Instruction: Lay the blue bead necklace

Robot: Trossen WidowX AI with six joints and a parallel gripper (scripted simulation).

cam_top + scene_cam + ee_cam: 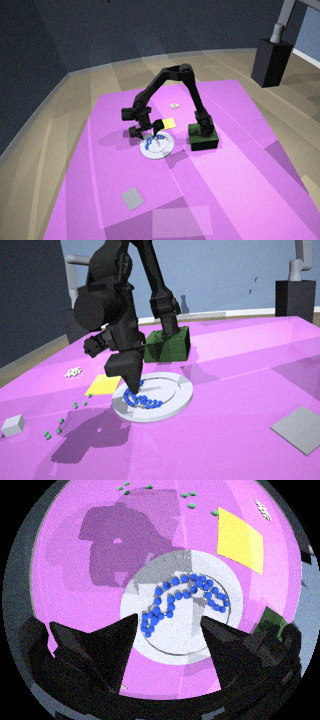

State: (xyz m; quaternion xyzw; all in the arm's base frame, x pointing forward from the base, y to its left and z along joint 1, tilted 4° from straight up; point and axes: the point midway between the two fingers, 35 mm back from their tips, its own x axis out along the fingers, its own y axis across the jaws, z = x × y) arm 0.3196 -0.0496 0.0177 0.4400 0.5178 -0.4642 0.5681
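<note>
The round white bead board lies 40 mm below my gripper tip, 40 mm behind it and 20 mm to the left of it. From my gripper tip the other things lie so: yellow sheet: 140 mm to the right, 110 mm behind, 50 mm below; grey tile: 330 mm to the left, 110 mm ahead, 50 mm below; cube: 310 mm to the right, 110 mm ahead, 40 mm below.
</note>
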